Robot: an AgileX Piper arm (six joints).
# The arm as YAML. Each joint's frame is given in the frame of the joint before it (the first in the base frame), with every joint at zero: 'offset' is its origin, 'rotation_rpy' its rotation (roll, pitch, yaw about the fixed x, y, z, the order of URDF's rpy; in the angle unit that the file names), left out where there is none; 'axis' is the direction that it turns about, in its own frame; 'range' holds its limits. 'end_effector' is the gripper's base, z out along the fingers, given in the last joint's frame.
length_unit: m
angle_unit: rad
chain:
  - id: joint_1
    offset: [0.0, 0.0, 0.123]
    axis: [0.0, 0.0, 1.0]
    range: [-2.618, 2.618]
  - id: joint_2
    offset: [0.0, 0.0, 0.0]
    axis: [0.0, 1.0, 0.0]
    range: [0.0, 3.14]
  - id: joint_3
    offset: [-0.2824, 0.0, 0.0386]
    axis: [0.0, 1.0, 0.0]
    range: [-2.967, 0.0]
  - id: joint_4
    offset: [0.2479, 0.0, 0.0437]
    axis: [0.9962, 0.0, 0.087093]
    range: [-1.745, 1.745]
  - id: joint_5
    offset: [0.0, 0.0, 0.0]
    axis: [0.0, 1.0, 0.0]
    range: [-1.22, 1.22]
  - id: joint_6
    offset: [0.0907, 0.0, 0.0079]
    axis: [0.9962, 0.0, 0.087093]
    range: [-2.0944, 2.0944]
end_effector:
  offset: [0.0, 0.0, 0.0]
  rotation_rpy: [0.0, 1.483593, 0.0]
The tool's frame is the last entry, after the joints.
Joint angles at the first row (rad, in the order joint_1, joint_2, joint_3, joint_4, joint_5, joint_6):
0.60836 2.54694 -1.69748 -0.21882 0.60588 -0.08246
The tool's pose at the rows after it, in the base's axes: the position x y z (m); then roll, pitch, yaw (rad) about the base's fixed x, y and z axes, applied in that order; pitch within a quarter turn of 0, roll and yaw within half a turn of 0:
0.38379 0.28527 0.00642 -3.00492 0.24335 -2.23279
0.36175 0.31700 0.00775 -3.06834 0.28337 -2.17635
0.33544 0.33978 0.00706 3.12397 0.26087 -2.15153
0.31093 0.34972 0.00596 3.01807 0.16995 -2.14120
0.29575 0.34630 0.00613 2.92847 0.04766 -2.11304
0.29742 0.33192 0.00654 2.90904 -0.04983 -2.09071
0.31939 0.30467 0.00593 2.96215 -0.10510 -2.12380
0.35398 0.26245 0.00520 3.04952 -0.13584 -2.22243
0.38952 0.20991 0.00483 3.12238 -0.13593 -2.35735
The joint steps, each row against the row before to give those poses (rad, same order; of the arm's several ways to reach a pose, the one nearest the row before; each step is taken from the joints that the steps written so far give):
0.04443 0.00103 -0.01264 0.08296 -0.05095 -0.05083
0.06741 0.00001 -0.00490 0.12926 -0.02230 -0.09611
0.05799 -0.00002 -0.00036 0.13783 0.04504 -0.08586
0.03624 0.00003 -0.00003 0.10851 0.11765 -0.05571
0.00622 -0.00001 0.00002 0.05394 0.14992 -0.03987
-0.02359 -0.00001 -0.00001 -0.03129 0.10418 -0.00374
-0.06459 0.00000 0.00002 -0.09073 0.03424 0.03213
-0.10467 -0.00001 -0.00001 -0.11233 -0.00102 0.06054
-0.12945 0.00002 -0.00001 -0.08345 -0.02123 0.05248

